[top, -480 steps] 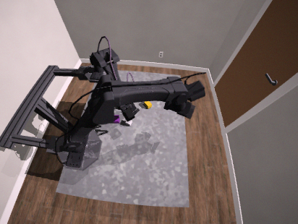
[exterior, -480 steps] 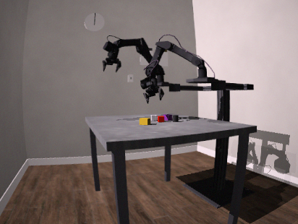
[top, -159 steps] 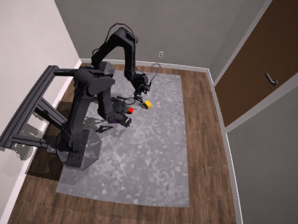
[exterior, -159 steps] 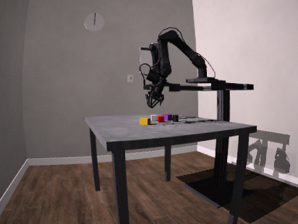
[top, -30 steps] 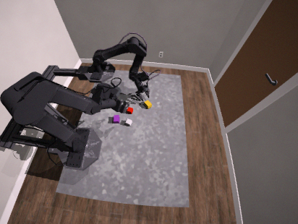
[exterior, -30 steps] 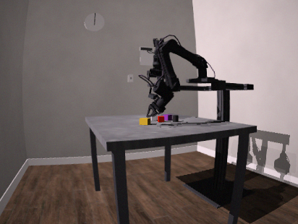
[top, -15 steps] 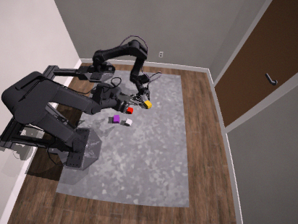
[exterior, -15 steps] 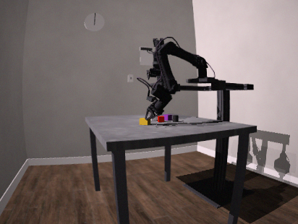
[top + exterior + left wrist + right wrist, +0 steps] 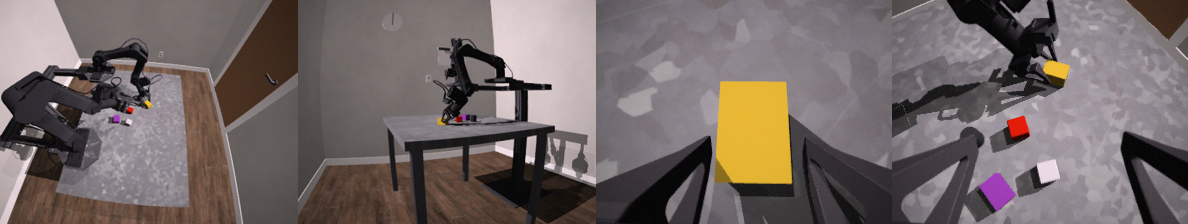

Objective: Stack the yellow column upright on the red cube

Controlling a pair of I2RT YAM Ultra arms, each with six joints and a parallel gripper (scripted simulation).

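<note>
Right now the yellow column is 1 cm ahead of my left hand, 1 cm to the right of it and 1 cm below it. From my left hand the other things lie so: white cube 15 cm behind, 19 cm to the right, 1 cm below; dark cylinder 24 cm behind, 3 cm to the right, 1 cm below; red cube 14 cm behind, 7 cm to the right, 1 cm below.
</note>
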